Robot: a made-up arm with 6 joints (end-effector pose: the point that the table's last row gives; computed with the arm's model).
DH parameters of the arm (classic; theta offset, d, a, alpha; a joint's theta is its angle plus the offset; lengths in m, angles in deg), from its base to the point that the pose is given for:
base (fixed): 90 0.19 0 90
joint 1: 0 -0.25 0.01 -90
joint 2: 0 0.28 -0.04 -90
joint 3: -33.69 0 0.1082 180
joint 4: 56.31 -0.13 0.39 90
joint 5: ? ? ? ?
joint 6: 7.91 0 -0.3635 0
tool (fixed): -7.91 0.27 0 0
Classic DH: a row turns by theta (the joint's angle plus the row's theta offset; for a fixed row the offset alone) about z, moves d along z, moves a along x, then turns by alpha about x.
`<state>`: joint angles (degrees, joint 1 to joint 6).
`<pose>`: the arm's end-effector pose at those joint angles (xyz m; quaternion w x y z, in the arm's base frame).
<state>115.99 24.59 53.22 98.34 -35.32 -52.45</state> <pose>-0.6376 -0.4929 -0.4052 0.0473 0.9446 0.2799 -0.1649</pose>
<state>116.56 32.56 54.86 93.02 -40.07 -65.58</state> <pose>-0.5992 -0.5620 -0.3926 0.0516 0.9314 0.3164 -0.1722</pose>
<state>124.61 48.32 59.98 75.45 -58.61 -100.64</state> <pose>-0.6234 -0.6260 -0.3891 0.0946 -0.8928 -0.3819 0.2193</pose>
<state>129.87 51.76 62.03 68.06 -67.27 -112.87</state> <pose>-0.6741 -0.5926 -0.4187 0.2048 -0.8698 -0.3926 0.2174</pose>
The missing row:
joint 5: 90 -0.07 0.01 90
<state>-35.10 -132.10 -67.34 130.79 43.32 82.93</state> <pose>0.0991 -0.3382 0.3956 0.0824 0.3218 0.6995 -0.6327</pose>
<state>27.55 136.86 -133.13 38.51 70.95 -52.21</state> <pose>0.0130 0.4879 0.0209 0.3106 0.1857 -0.6717 -0.6464</pose>
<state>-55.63 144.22 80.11 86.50 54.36 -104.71</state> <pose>-0.5041 0.5296 0.7179 0.5432 -0.7434 -0.0409 0.3881</pose>
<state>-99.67 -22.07 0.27 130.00 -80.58 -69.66</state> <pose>-0.7624 0.3731 0.2565 0.4421 0.6277 -0.4716 -0.4338</pose>
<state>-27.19 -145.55 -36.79 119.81 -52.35 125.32</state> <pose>-0.0960 -0.1039 -0.2608 0.0615 0.6939 0.6449 0.3144</pose>
